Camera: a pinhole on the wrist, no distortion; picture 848 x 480 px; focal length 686.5 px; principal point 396.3 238.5 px. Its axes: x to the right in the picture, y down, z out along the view. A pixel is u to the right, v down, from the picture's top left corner.
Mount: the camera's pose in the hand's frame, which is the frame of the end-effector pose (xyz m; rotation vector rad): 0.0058 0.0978 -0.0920 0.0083 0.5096 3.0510
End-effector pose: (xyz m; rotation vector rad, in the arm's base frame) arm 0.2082 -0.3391 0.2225 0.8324 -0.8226 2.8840
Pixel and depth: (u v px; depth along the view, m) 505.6 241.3 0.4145
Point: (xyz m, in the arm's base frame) 0.3622 -0.6835 0.2977
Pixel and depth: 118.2 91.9 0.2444
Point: 0.1361 -0.6032 0.2591
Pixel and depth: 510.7 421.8 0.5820
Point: 0.5096 -0.7062 0.4720
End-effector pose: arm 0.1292 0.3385 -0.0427 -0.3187 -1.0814 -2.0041
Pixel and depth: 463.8 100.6 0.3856
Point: 0.3331 0.4570 0.2654
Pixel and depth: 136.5 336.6 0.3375
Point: 0.1250 0.4100 0.2681
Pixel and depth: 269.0 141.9 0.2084
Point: 0.2293 0.3305 0.1523
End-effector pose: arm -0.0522 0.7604 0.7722 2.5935 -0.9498 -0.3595
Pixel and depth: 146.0 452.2 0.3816
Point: -0.1120 0.5183 0.5193
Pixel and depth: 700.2 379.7 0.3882
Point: -0.3694 0.6853 0.5832
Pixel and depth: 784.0 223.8 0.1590
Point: -0.2224 0.6889 0.7943
